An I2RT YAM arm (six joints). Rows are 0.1 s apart.
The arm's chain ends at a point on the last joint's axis. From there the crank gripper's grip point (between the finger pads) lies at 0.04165 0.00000 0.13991 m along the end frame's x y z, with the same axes.
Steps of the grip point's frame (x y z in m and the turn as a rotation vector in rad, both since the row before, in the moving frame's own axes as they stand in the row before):
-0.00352, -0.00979, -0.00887, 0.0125, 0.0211, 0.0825
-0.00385, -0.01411, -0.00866, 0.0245, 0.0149, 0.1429
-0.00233, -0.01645, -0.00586, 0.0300, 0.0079, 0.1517
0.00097, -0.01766, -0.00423, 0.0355, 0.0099, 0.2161
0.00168, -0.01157, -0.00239, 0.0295, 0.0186, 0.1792
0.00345, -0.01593, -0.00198, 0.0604, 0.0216, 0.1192
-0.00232, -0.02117, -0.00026, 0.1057, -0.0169, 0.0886
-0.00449, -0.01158, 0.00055, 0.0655, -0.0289, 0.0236
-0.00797, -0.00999, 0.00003, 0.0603, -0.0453, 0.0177
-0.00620, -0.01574, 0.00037, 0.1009, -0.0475, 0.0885
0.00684, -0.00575, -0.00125, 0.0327, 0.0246, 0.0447
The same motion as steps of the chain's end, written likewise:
-0.00639, -0.01160, -0.00797, 0.0125, 0.0211, 0.0825
-0.00574, -0.01678, -0.00806, 0.0245, 0.0149, 0.1429
-0.00327, -0.01865, -0.00556, 0.0300, 0.0079, 0.1517
0.00003, -0.02182, -0.00389, 0.0355, 0.0099, 0.2161
-0.00060, -0.01513, -0.00164, 0.0295, 0.0186, 0.1792
0.00024, -0.01266, -0.00095, 0.0604, 0.0216, 0.1192
-0.00045, -0.00997, -0.00036, 0.1057, -0.0169, 0.0886
-0.00053, -0.00332, -0.00033, 0.0655, -0.0289, 0.0236
-0.00166, -0.00219, -0.00148, 0.0603, -0.0453, 0.0177
0.00001, -0.00495, -0.00092, 0.1009, -0.0475, 0.0885
0.00335, -0.00313, -0.00014, 0.0327, 0.0246, 0.0447

